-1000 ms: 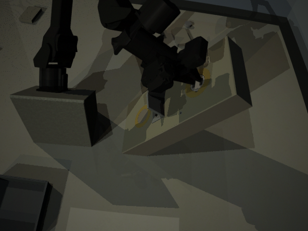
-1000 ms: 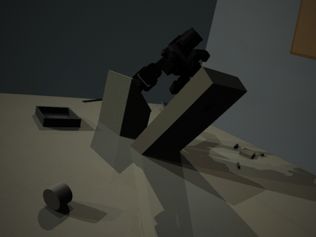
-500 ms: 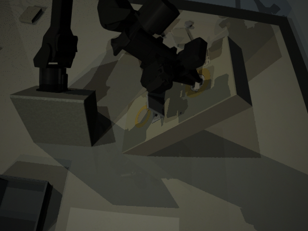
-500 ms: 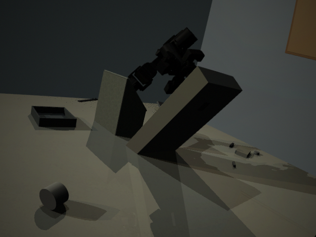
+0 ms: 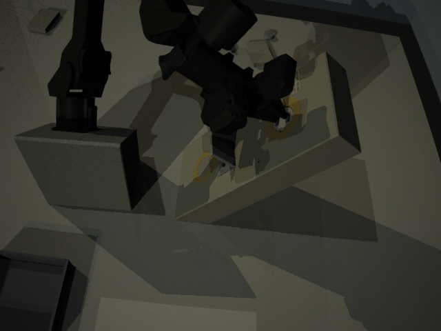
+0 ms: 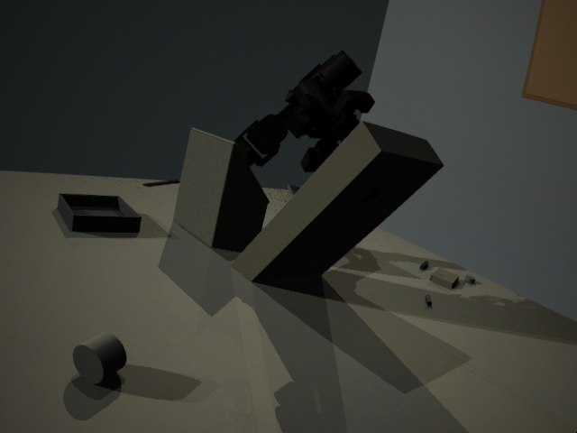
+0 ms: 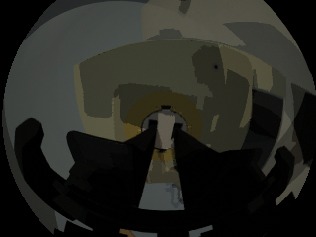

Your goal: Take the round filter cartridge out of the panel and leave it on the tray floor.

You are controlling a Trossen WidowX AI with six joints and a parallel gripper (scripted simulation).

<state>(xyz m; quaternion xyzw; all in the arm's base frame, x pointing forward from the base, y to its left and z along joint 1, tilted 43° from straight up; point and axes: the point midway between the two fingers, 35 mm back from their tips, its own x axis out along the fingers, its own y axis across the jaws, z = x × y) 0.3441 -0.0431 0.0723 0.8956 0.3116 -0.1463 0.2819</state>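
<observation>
Now: gripper tip 2 cm short of the round filter cartridge and 1 cm above it. Also, from my gripper tip: dark tray 41 cm behind, 31 cm to the right, 23 cm below; then tan service panel 3 cm behind, 8 cm below.
</observation>
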